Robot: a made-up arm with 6 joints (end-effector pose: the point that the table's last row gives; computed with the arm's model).
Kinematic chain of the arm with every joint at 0, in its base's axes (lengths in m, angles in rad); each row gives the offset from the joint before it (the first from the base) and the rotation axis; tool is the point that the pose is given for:
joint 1: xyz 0 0 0.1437 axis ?
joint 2: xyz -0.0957 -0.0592 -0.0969 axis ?
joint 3: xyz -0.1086 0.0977 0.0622 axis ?
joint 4: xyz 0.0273 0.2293 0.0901 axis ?
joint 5: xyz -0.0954 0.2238 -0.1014 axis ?
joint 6: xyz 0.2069 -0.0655 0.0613 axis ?
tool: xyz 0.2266 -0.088 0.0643
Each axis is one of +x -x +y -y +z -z.
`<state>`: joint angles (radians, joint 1 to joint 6).
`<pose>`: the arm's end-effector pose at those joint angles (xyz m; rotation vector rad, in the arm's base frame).
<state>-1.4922 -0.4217 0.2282 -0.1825 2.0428 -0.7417</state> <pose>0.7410 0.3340 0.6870 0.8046 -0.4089 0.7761</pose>
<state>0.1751 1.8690 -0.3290 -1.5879 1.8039 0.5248</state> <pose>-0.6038 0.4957 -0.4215 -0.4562 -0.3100 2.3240</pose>
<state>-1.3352 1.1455 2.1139 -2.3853 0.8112 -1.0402</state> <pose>-0.4417 -0.0988 -0.2145 0.2067 -2.1533 -1.8437</pose>
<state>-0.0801 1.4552 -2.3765 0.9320 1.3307 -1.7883</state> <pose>0.0747 0.5139 -0.4738 -1.2583 -0.1640 1.2056</pose>
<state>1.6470 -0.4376 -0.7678 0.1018 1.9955 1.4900</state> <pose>-0.7871 -0.4927 0.4077 -0.4742 2.7618 -1.2604</pose>
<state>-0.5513 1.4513 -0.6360 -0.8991 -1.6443 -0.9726</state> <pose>-0.4125 0.0042 -0.2384 0.3932 -1.1921 -1.1093</pose>
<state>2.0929 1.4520 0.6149 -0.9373 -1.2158 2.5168</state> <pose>0.1523 -0.0778 -0.2198 -2.6057 -0.5767 -0.5483</pose>
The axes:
joint 1: +z
joint 2: -x
joint 3: +y
joint 4: -x
joint 5: +z
joint 6: -x

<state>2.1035 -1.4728 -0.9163 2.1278 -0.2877 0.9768</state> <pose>0.3168 0.1661 0.4411 -1.3096 -0.8892 0.5603</pose>
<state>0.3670 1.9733 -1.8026 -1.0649 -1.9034 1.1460</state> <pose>-0.0065 -0.3164 -0.0553 -1.2625 -0.6923 0.0099</pose>
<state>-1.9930 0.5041 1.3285 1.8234 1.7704 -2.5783</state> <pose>0.2946 0.6657 0.0915 -1.2451 -1.1250 0.9978</pose>
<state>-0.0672 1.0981 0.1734 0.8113 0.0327 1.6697</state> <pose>0.1531 0.1174 -0.4481 2.6899 -0.2811 -0.2181</pose>
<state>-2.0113 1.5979 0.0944 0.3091 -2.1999 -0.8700</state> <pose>0.3485 0.5661 -0.2392 -2.6526 -0.7263 -1.2807</pose>
